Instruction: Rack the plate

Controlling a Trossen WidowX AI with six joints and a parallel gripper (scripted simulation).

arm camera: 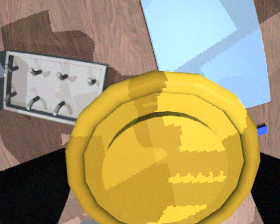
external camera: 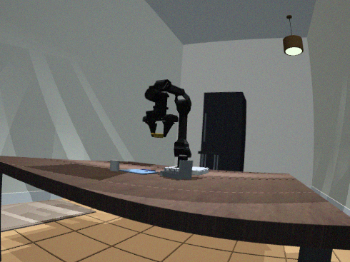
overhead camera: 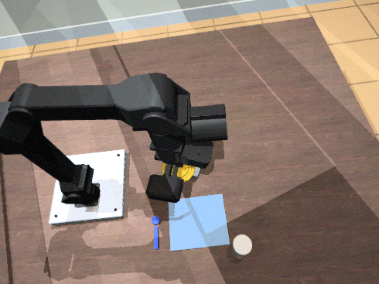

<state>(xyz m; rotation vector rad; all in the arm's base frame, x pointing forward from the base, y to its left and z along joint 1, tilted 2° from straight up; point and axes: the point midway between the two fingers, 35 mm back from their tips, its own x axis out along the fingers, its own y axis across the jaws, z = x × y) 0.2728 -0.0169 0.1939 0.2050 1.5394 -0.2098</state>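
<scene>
Right now the grey dish rack is 30 mm ahead of my gripper tip, 110 mm to the left of it and 150 mm below it. The rest, counted from my gripper tip: yellow plate 10 mm above; light blue mat 20 mm ahead, 80 mm to the right, 170 mm below; white cup 130 mm ahead, 150 mm to the right, 150 mm below.
</scene>
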